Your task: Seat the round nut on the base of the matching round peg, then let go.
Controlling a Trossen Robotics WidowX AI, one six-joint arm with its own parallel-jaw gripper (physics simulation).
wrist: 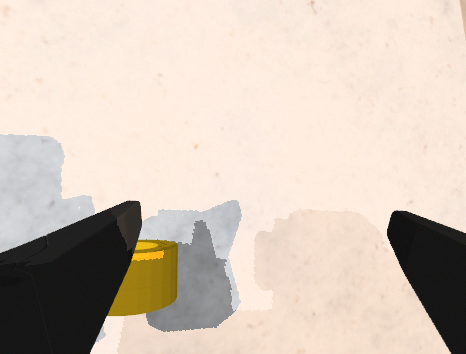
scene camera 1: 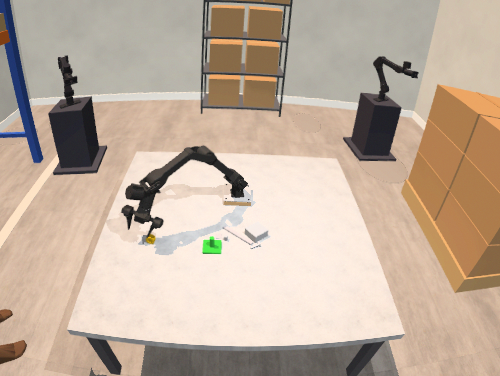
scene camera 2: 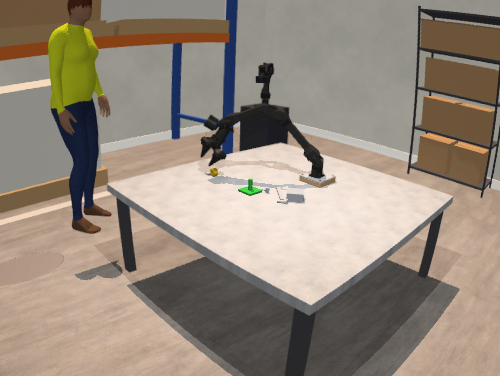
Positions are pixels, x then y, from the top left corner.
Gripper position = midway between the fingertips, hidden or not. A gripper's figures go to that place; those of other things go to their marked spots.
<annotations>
My gripper (wrist: 265,217): 0.11 m from the lens. An orange round nut (wrist: 150,284) is 0.14 m from the lens.
</annotations>
